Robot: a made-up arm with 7 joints.
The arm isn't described. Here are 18 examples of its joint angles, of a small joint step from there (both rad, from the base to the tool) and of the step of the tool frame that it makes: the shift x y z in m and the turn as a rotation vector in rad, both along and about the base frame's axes.
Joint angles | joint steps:
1: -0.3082 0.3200 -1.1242 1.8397 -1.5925 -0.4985 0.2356 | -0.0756 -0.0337 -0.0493 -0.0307 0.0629 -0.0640 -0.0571
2: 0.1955 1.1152 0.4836 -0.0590 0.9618 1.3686 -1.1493 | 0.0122 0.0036 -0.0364 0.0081 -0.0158 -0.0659 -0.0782
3: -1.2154 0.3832 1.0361 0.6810 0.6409 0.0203 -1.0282 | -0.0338 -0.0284 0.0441 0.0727 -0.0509 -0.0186 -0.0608
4: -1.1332 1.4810 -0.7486 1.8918 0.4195 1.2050 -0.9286 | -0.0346 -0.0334 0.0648 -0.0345 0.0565 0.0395 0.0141
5: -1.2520 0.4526 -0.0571 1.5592 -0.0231 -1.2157 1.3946 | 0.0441 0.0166 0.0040 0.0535 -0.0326 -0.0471 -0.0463
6: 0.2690 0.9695 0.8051 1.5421 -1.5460 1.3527 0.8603 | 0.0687 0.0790 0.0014 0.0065 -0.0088 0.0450 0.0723
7: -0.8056 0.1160 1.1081 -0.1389 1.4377 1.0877 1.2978 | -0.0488 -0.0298 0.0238 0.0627 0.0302 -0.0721 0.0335
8: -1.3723 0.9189 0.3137 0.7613 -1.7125 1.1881 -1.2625 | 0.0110 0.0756 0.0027 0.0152 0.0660 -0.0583 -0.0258
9: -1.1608 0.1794 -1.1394 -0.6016 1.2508 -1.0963 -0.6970 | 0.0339 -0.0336 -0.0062 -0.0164 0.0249 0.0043 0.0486
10: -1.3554 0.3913 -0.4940 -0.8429 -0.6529 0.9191 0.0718 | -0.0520 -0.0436 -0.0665 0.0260 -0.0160 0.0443 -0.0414
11: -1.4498 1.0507 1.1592 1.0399 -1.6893 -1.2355 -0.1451 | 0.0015 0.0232 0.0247 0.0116 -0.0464 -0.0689 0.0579
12: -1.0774 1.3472 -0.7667 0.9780 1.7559 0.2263 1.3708 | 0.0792 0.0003 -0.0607 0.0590 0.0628 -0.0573 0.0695
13: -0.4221 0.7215 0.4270 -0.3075 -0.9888 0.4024 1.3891 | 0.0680 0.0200 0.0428 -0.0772 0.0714 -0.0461 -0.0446
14: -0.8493 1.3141 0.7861 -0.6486 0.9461 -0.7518 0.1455 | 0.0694 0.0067 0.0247 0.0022 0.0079 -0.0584 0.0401
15: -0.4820 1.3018 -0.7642 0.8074 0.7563 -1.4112 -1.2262 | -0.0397 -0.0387 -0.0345 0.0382 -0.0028 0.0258 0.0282
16: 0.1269 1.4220 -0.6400 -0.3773 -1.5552 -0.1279 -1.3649 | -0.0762 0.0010 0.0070 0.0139 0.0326 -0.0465 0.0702
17: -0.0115 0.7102 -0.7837 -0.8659 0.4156 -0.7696 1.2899 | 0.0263 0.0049 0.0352 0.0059 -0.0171 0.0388 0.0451
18: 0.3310 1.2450 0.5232 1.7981 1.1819 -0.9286 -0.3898 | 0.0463 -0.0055 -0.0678 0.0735 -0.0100 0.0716 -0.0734
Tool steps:
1: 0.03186 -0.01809 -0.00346 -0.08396 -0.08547 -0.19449
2: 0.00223 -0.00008 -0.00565 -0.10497 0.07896 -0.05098
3: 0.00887 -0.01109 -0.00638 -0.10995 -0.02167 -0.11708
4: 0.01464 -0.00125 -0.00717 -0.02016 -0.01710 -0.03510
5: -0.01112 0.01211 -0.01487 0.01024 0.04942 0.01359
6: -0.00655 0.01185 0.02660 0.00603 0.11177 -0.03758
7: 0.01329 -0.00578 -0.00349 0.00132 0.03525 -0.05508
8: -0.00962 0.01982 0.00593 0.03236 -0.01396 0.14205
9: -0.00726 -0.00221 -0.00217 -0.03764 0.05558 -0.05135
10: -0.00226 -0.01408 0.00028 0.10989 0.01142 -0.07168
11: -0.00547 0.00170 -0.00196 -0.11913 -0.08468 0.01021
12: -0.01343 0.01160 -0.02291 0.05466 0.23238 0.01112
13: -0.01510 0.00351 0.00505 0.11330 -0.07372 0.02004
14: 0.00144 0.00213 -0.00570 0.06465 0.05652 0.00972
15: 0.00616 -0.00366 -0.00729 -0.01507 -0.02673 0.02789
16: 0.01660 -0.00014 0.00637 0.06881 -0.12207 0.03047
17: 0.00106 0.00219 -0.00108 -0.00414 0.05665 0.07549
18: -0.02109 -0.00456 0.00907 0.00605 0.20646 0.12118
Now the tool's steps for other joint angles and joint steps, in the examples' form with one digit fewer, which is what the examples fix.
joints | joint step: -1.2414 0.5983 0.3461 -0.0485 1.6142 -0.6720 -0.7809 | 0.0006 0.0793 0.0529 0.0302 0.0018 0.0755 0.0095
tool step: -0.0066 0.0242 0.0104 -0.0714 -0.0570 0.1122
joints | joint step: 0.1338 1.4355 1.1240 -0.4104 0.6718 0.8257 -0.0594 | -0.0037 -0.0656 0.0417 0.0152 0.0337 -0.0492 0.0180
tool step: -0.0094 0.0085 -0.0071 0.0005 -0.0379 0.0421
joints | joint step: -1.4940 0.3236 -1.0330 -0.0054 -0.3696 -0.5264 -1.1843 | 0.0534 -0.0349 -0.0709 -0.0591 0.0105 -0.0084 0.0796
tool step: -0.0160 -0.0059 -0.0194 -0.0210 0.0830 -0.0641
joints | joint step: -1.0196 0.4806 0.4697 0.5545 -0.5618 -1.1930 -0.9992 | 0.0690 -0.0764 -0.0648 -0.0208 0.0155 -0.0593 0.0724
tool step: -0.0016 -0.0197 -0.0250 -0.0474 0.0240 -0.0433
